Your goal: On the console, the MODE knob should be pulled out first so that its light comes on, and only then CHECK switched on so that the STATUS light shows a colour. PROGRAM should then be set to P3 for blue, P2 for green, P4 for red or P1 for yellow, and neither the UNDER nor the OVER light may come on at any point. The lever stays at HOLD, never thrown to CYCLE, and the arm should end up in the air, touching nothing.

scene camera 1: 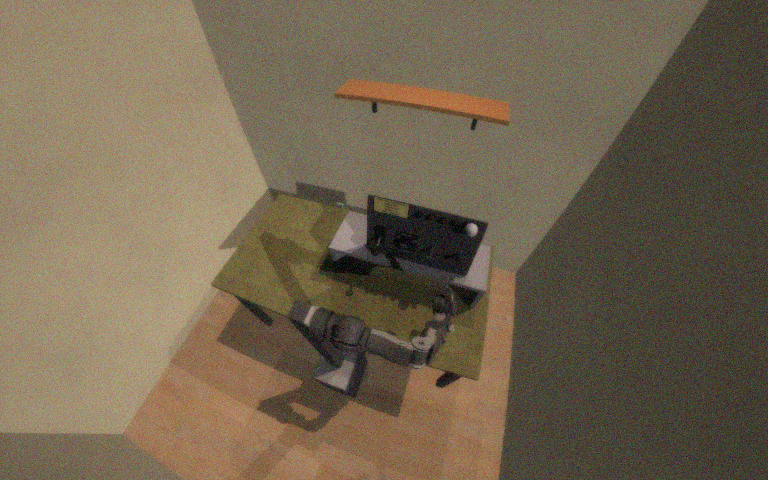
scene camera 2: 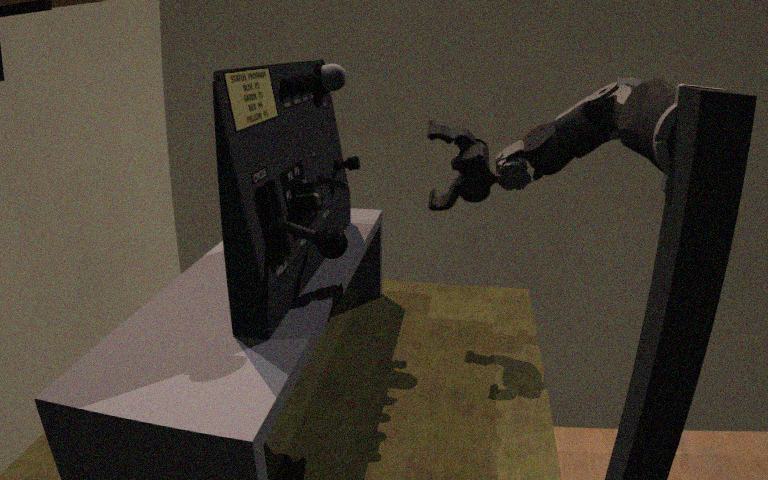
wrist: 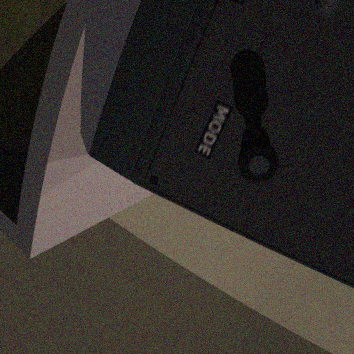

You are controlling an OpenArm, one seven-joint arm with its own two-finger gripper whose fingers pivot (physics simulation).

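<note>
The dark console point(scene camera 1: 421, 240) point(scene camera 2: 305, 133) stands tilted. The MODE knob point(scene camera 2: 351, 163) point(wrist: 259, 165) stands off its face on a thin stem, beside its label in the wrist view. The large STATUS light point(scene camera 1: 471, 229) point(scene camera 2: 333, 76) is whitish, with no colour. The smaller lights are dark and shadowed; none shows a glow. The lever's ball point(scene camera 2: 330, 243) is low, at the HOLD end. The PROGRAM dial point(scene camera 2: 305, 198) is too dark to read, and CHECK's setting cannot be read. My gripper point(scene camera 1: 443, 297) point(scene camera 2: 433, 165) is open and empty, in the air in front of the console, apart from MODE. Its fingers do not show in the wrist view.
The console stands on a pale raised box point(scene camera 1: 478, 271) point(scene camera 2: 186, 390) point(wrist: 75, 200) on the green-brown table point(scene camera 1: 243, 268) point(scene camera 2: 453, 418). A yellow status-program card point(scene camera 1: 390, 207) point(scene camera 2: 252, 97) is on the console's upper left. An orange shelf point(scene camera 1: 424, 99) is on the wall above.
</note>
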